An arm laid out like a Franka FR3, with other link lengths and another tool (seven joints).
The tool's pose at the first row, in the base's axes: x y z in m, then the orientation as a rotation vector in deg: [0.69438, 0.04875, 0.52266, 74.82, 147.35, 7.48]
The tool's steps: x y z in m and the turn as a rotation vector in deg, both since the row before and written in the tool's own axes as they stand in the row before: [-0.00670, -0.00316, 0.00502, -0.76, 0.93, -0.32]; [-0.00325, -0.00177, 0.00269, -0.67, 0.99, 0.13]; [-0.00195, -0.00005, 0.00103, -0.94, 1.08, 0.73]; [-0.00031, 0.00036, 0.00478, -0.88, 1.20, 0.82]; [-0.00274, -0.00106, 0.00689, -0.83, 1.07, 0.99]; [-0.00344, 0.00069, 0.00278, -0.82, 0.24, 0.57]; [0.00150, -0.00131, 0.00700, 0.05, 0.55, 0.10]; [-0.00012, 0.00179, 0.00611, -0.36, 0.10, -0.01]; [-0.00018, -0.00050, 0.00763, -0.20, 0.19, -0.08]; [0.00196, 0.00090, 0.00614, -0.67, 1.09, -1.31]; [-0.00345, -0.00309, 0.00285, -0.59, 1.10, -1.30]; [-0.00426, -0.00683, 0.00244, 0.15, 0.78, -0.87]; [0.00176, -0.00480, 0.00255, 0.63, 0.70, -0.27]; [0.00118, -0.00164, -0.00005, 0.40, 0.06, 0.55]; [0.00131, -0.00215, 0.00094, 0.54, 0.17, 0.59]
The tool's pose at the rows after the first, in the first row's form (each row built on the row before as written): [0.69703, 0.04131, 0.51844, 74.38, 148.02, 9.03]; [0.69824, 0.03761, 0.51603, 74.56, 148.49, 10.59]; [0.69960, 0.03602, 0.51532, 75.46, 148.54, 12.67]; [0.70133, 0.03613, 0.51084, 76.52, 148.63, 14.79]; [0.70389, 0.03368, 0.50424, 77.79, 148.50, 16.79]; [0.70709, 0.03145, 0.50205, 78.33, 147.94, 18.09]; [0.70716, 0.03263, 0.49487, 78.58, 148.35, 18.46]; [0.71029, 0.03412, 0.48953, 78.47, 148.25, 18.99]; [0.71209, 0.03450, 0.48211, 78.33, 148.35, 19.37]; [0.71340, 0.03729, 0.47638, 76.54, 149.65, 20.84]; [0.71380, 0.03311, 0.47292, 74.76, 150.96, 22.23]; [0.71187, 0.02611, 0.46867, 73.72, 152.15, 22.50]; [0.70788, 0.02506, 0.46472, 73.63, 153.21, 22.18]; [0.70591, 0.02499, 0.46426, 74.51, 153.17, 21.78]; [0.70371, 0.02490, 0.46272, 75.50, 153.27, 21.28]
